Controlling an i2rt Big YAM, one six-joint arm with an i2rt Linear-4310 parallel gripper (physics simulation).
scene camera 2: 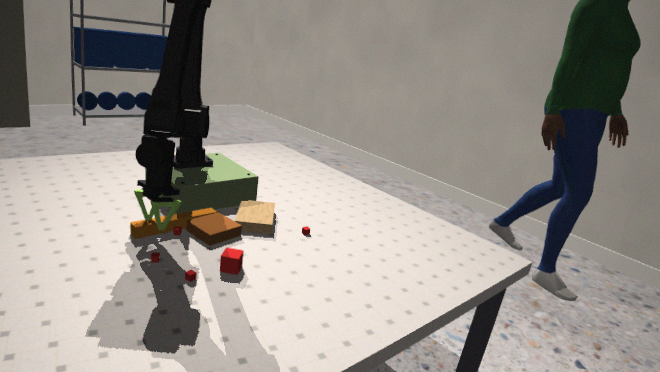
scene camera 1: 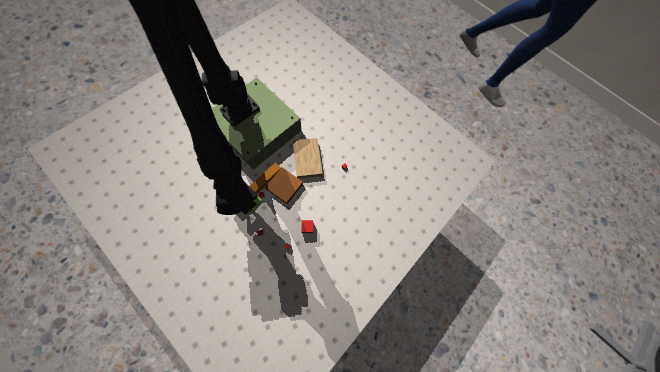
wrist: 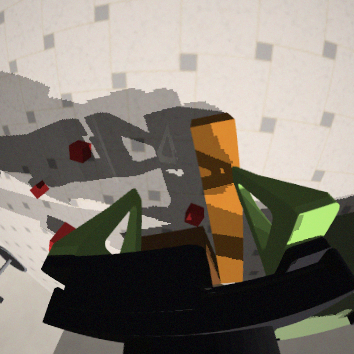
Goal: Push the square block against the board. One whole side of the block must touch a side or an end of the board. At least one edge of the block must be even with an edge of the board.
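Pixels of known places: gripper, fingertip midpoint: [scene camera 2: 154,224] [scene camera 1: 247,203] [wrist: 183,183]; arm's base at its link origin: [scene camera 2: 190,163] [scene camera 1: 240,110].
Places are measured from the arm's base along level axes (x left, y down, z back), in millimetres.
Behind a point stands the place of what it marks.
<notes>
The square block [scene camera 1: 285,185] {x -56, y 57, z -323 mm} [scene camera 2: 214,227] {x -68, y 57, z -340 mm} [wrist: 172,240] {x -108, y 70, z -316 mm} is brown and lies flat; my gripper partly hides it in the wrist view. The light wood-grained board [scene camera 1: 309,159] {x 80, y 57, z -301 mm} [scene camera 2: 256,216] {x 65, y 57, z -318 mm} lies beside it at a different angle, with their near corners close together; I cannot tell whether they touch. The board does not show in the wrist view. My gripper [scene camera 1: 256,201] {x -200, y 52, z -288 mm} [scene camera 2: 155,224] {x -200, y 52, z -288 mm} [wrist: 183,183] {x -200, y 52, z -288 mm} is open and empty, low over the table at the orange bar, on the side of the block away from the board. In scene camera 1 the arm largely hides the fingers.
The orange bar [scene camera 1: 266,178] {x -91, y 55, z -256 mm} [scene camera 2: 141,228] {x -228, y 62, z -277 mm} [wrist: 222,205] {x -172, y 55, z -257 mm} lies at the block's other side. A small red cube [scene camera 1: 261,195] {x -145, y 71, z -291 mm} [scene camera 2: 177,231] {x -145, y 76, z -294 mm} [wrist: 194,214] {x -149, y 70, z -285 mm} lies near it. A larger red cube [scene camera 1: 307,226] {x -95, y 46, z -492 mm} [scene camera 2: 231,261] {x -105, y 55, z -508 mm} and several small ones stand around. The green base [scene camera 1: 275,112] {x 93, y -1, z -90 mm} [scene camera 2: 220,192] {x 23, y 35, z -177 mm} is behind.
</notes>
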